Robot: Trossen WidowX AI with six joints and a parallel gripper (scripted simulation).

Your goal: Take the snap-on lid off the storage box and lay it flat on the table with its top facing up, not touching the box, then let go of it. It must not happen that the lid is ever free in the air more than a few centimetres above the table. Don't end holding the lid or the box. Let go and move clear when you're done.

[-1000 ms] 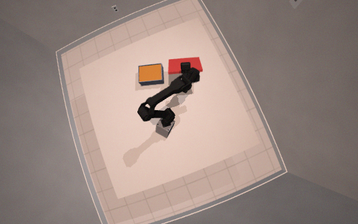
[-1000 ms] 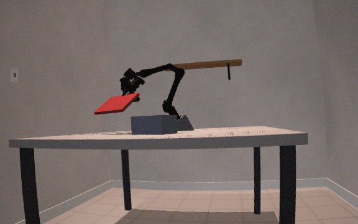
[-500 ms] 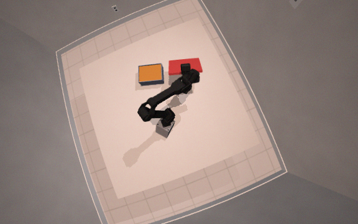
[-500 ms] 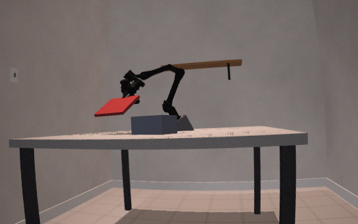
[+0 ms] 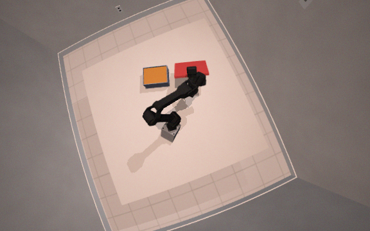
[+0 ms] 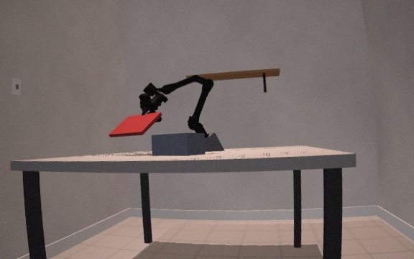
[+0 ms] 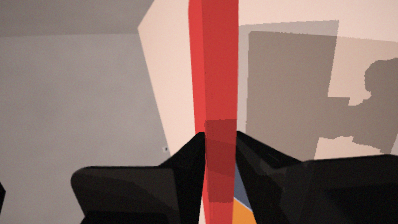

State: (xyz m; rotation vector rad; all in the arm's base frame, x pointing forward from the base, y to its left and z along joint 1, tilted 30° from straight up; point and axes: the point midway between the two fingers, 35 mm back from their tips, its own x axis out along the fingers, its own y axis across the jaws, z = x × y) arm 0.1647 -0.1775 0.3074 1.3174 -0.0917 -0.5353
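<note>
The red lid lies 90 mm ahead of my hand, 30 mm to the right of it and 60 mm below it. From my hand the other things lie so: storage box: 210 mm ahead, 230 mm to the left, 180 mm below.
</note>
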